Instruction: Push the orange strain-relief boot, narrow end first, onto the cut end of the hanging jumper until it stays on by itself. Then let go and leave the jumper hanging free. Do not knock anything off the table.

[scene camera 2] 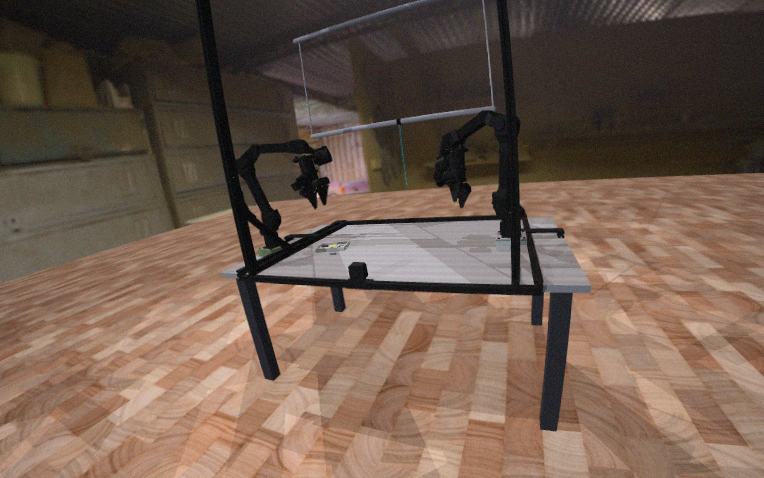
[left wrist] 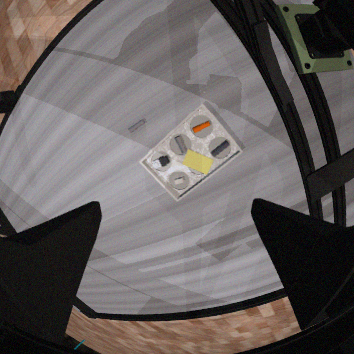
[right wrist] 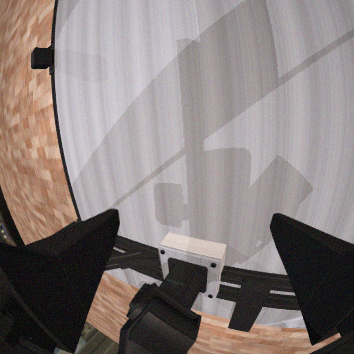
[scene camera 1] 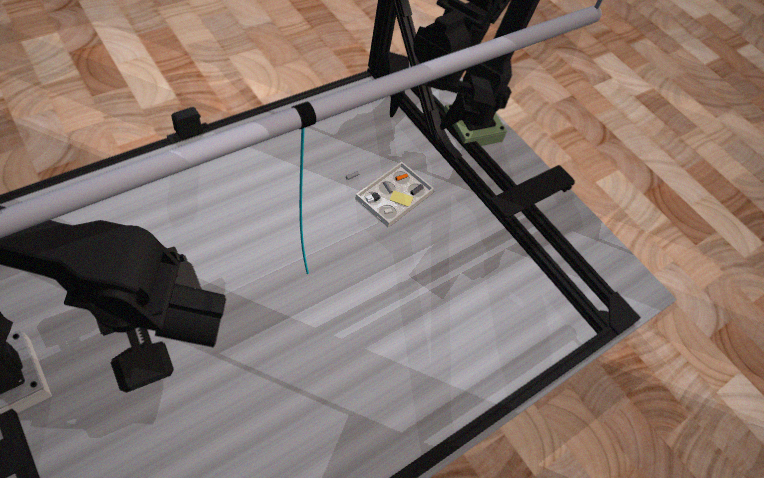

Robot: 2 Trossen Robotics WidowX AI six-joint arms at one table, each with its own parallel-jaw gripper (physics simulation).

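Places are measured from the left arm's base along level axes (x left, y back, z up), in metres.
Where they show: left gripper, fingertip midpoint: (scene camera 2: 320, 207) (left wrist: 177, 208) (scene camera 1: 416, 122); right gripper, fingertip midpoint: (scene camera 2: 458, 205) (right wrist: 198, 220); left arm's base, origin of the base link: (scene camera 2: 273, 246) (left wrist: 320, 35) (scene camera 1: 476, 117); right arm's base, origin of the base link: (right wrist: 187, 274).
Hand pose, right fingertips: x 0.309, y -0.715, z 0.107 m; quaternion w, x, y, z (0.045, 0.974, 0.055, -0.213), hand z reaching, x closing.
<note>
Things, the pixels of their top centre, and the offset from my right fingertips. "spot": a spot on its surface instead.
- orange boot, middle of its top: (left wrist: 200, 126) (scene camera 1: 401, 175) dx -0.218, dy +0.511, dz -0.129 m
- white tray, surface spot: (left wrist: 159, 181) (scene camera 1: 373, 208) spot: dx -0.157, dy +0.428, dz -0.126 m
- teal jumper, surface spot: (scene camera 1: 300, 197) (scene camera 2: 403, 152) spot: dx +0.027, dy +0.225, dz +0.208 m
- yellow piece, middle of its top: (left wrist: 197, 161) (scene camera 1: 401, 198) dx -0.170, dy +0.492, dz -0.134 m
- grey piece, middle of its top: (left wrist: 135, 125) (scene camera 1: 352, 174) dx -0.249, dy +0.421, dz -0.132 m
The orange boot (scene camera 1: 401, 176) (left wrist: 201, 126) lies on its side in a round well of the white tray (scene camera 1: 371, 212) (left wrist: 159, 181). The teal jumper (scene camera 1: 300, 197) (scene camera 2: 403, 157) hangs from the rod, its lower end bare and free; a short bit of the jumper (left wrist: 79, 344) shows at the bottom of the left wrist view. My left gripper (scene camera 2: 319, 205) (left wrist: 177, 208) is open and empty, high above the tray side of the table. My right gripper (scene camera 2: 459, 204) (right wrist: 198, 220) is open and empty above the other side, apart from the jumper. Which boot end is narrow is too small to tell.
The tray also holds a yellow piece (scene camera 1: 401, 197) (left wrist: 198, 161) and several small grey, black and white parts. A grey piece (scene camera 1: 352, 175) (left wrist: 137, 125) lies outside the tray. The horizontal rod (scene camera 1: 242, 133) (scene camera 2: 360, 127) spans above the table. Black rails edge the table.
</note>
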